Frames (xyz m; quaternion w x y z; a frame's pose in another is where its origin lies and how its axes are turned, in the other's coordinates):
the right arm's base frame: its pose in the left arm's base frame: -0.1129 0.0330 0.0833 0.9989 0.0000 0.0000 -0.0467
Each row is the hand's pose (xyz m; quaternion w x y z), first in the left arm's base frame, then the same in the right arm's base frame.
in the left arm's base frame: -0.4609 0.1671 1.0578 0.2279 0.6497 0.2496 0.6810
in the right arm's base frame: -0.3590 0.1010 0.9745 0.1958 0.6373 0.2797 0.6909
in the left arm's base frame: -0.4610 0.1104 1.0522 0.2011 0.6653 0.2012 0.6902
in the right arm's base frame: -0.3538 0.0446 0.9689 0.1687 0.6552 0.2321 0.6989
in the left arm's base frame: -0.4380 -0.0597 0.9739 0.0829 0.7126 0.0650 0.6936
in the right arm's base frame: -0.3150 -0.1226 0.8906 0.0504 0.7088 0.0982 0.6967
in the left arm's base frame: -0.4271 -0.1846 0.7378 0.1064 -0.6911 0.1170 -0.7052
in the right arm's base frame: -0.2925 -0.2460 0.6545 0.1392 -0.6958 0.0846 -0.6995
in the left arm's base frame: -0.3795 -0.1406 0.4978 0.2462 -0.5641 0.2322 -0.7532
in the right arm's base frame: -0.2492 -0.1977 0.4145 0.2811 -0.5743 0.2056 -0.7409
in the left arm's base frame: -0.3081 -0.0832 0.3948 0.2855 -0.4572 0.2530 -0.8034
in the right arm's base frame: -0.1835 -0.1339 0.3115 0.3227 -0.4685 0.2314 -0.7892
